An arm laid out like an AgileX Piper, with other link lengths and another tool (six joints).
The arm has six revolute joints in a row. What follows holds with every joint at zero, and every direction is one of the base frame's.
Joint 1 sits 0.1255 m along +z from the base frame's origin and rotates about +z.
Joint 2 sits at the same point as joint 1 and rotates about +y.
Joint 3 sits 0.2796 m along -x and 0.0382 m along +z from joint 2 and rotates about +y.
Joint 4 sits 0.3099 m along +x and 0.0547 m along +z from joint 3 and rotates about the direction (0.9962, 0, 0.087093).
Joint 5 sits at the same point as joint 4 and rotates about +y.
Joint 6 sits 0.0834 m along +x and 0.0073 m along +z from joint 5 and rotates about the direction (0.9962, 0, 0.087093).
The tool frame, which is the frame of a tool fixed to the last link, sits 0.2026 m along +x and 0.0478 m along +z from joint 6; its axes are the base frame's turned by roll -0.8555, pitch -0.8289 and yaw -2.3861 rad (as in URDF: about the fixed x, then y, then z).
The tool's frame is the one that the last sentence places.
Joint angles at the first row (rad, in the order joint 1, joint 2, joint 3, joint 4, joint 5, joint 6):
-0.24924 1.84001 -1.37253 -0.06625 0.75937 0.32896
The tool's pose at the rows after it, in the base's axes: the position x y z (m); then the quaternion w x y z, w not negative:
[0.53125 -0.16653 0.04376 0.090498 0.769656 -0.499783 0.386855]
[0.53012 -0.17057 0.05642 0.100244 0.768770 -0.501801 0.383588]
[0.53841 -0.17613 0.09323 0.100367 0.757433 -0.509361 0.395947]
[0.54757 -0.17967 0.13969 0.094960 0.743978 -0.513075 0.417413]
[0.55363 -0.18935 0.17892 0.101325 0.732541 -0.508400 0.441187]
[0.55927 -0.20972 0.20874 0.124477 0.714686 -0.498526 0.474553]
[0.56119 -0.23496 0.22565 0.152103 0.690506 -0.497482 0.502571]
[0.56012 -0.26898 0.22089 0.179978 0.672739 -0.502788 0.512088]
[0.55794 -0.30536 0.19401 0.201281 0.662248 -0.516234 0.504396]
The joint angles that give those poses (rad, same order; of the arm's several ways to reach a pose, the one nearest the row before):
-0.24531 1.84001 -1.37728 -0.11757 0.78188 0.37494
-0.24318 1.83760 -1.41916 -0.13554 0.83882 0.38999
-0.24318 1.82421 -1.50597 -0.14033 0.91073 0.40370
-0.24153 1.80345 -1.60149 -0.14165 0.97689 0.40758
-0.24152 1.79661 -1.68875 -0.17103 1.02560 0.40759
-0.24152 1.79663 -1.73874 -0.25069 1.02212 0.42889
-0.24852 1.79908 -1.74890 -0.34365 0.98915 0.48139
-0.28354 1.83059 -1.75142 -0.40972 0.95126 0.51794
-0.33517 1.89136 -1.75141 -0.44137 0.90771 0.54524

